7 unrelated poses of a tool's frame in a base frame.
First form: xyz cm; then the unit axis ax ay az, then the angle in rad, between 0 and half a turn.
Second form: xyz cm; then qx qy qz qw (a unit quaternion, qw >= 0). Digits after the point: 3 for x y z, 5 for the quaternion.
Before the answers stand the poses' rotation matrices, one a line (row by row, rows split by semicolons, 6 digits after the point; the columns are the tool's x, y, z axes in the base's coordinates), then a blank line. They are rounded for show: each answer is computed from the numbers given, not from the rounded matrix.
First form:
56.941, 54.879, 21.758, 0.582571, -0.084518, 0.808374, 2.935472
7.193, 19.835, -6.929, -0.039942, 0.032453, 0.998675, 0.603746
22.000, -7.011, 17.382, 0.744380, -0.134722, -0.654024, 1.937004
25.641, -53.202, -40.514, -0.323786, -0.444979, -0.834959, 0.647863
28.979, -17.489, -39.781, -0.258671, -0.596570, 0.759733, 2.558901
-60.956, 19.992, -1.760, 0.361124, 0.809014, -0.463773, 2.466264
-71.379, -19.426, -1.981, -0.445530, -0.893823, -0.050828, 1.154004
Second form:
-0.307239 -0.262878 0.914603; 0.068012 -0.964697 -0.254429; 0.949199 -0.015967 0.314271
0.823497 -0.567207 0.011373; 0.566749 0.823401 0.028406; -0.025476 -0.016947 0.999532
0.394436 0.474463 -0.786959; -0.746851 -0.333428 -0.575360; -0.535381 0.814684 0.222837
0.818618 0.533078 -0.213758; -0.474690 0.837496 0.270683; 0.323317 -0.120117 0.938636
-0.712205 -0.134895 -0.688889; 0.701227 -0.181922 -0.689337; -0.032336 -0.974016 0.224157
-0.548305 0.810111 0.207561; 0.230252 0.384844 -0.893801; -0.803956 -0.442284 -0.397542
0.522969 0.283488 -0.803827; 0.190535 0.880323 0.434428; 0.830783 -0.380350 0.406367

56.941, 54.879, 21.758, 0.57948, -0.08407, 0.80408, 0.10288
7.193, 19.835, -6.929, -0.01188, 0.00965, 0.29692, 0.95478
22.000, -7.011, 17.382, 0.61340, -0.11102, -0.53894, 0.56653
25.641, -53.202, -40.514, -0.10306, -0.14164, -0.26576, 0.94799
28.979, -17.489, -39.781, -0.24777, -0.57143, 0.72772, 0.28724
-60.956, 19.992, -1.760, 0.34073, 0.76333, -0.43758, 0.33128
-71.379, -19.426, -1.981, -0.24304, -0.48759, -0.02773, 0.83810

